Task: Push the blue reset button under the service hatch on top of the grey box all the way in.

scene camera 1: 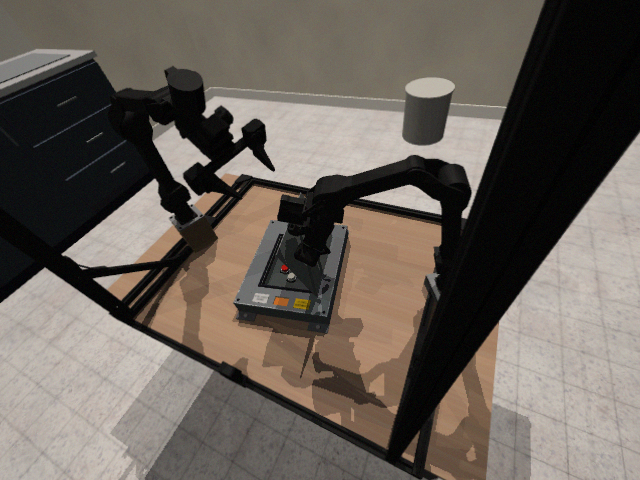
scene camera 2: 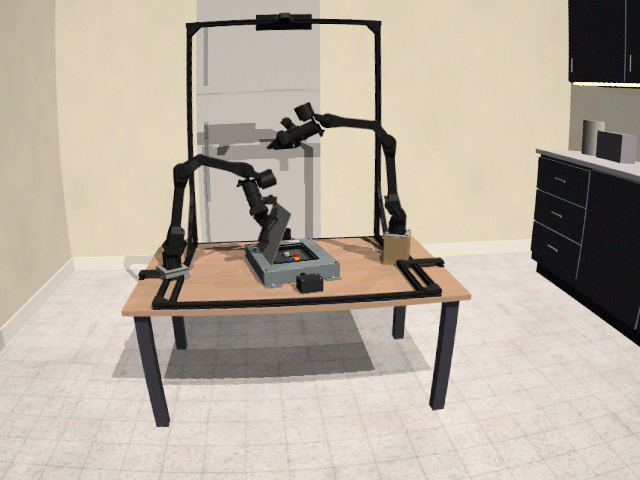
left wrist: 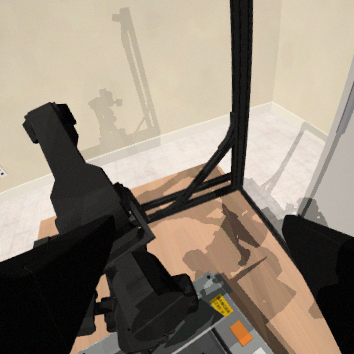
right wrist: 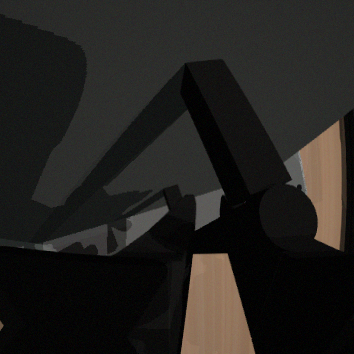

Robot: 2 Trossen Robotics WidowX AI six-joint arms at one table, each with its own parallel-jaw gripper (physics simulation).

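The grey box point(scene camera 1: 251, 286) point(scene camera 2: 294, 276) point(left wrist: 204, 295) point(right wrist: 210, 204) sits mid-table. Its dark service hatch point(scene camera 1: 311, 277) point(scene camera 2: 276, 232) point(right wrist: 211, 35) is tilted up at a steep angle. My right gripper point(scene camera 1: 308, 254) point(scene camera 2: 268, 219) is shut on the hatch and holds it up. In the recess, scene camera 2 shows the blue button point(scene camera 2: 288, 260) beside a red button point(scene camera 2: 296, 255) point(scene camera 1: 285, 269), a yellow one and a white one point(scene camera 1: 291, 277). The blue button is hidden in scene camera 1. My left gripper point(scene camera 1: 255, 183) point(scene camera 2: 271, 145) point(left wrist: 199, 223) is open and empty, high above the box's far side.
A small black block point(scene camera 2: 310, 282) stands at the box's front side. A tan block point(scene camera 1: 196, 233) point(scene camera 2: 395, 248) carries the left arm's base. Black frame rails edge the table. A grey bin point(scene camera 1: 428, 110) and a dark drawer cabinet point(scene camera 2: 549, 214) stand off the table.
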